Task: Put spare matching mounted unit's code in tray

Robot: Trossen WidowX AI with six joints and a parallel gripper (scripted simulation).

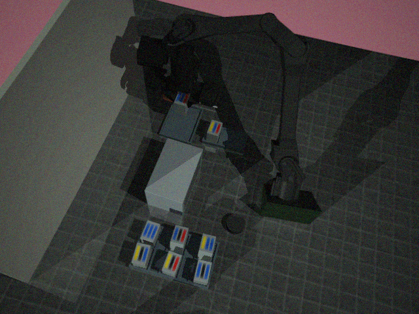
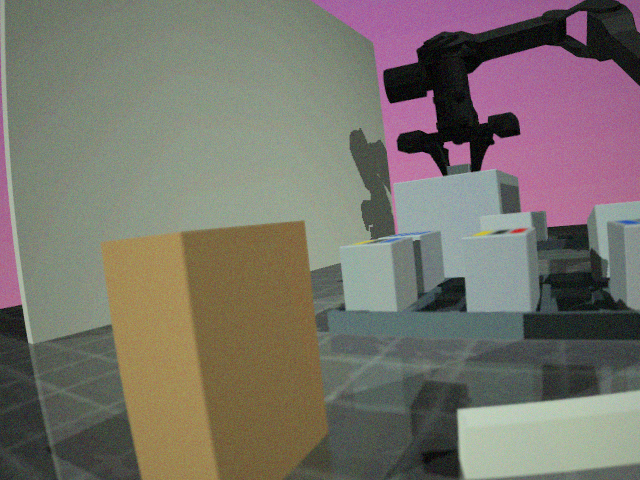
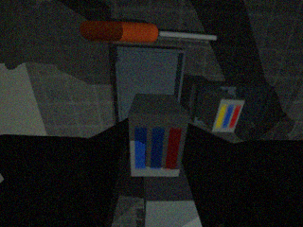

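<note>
My gripper tip is 10 cm above the grey tray. The rest, counted from my gripper tip: mounted unit: 21 cm to the left, 5 cm below, 3 cm behind; then dark cylinder: 27 cm to the left, 22 cm behind, 9 cm below; then grey wall panel: 21 cm ahead, 18 cm to the left, 13 cm above.
</note>
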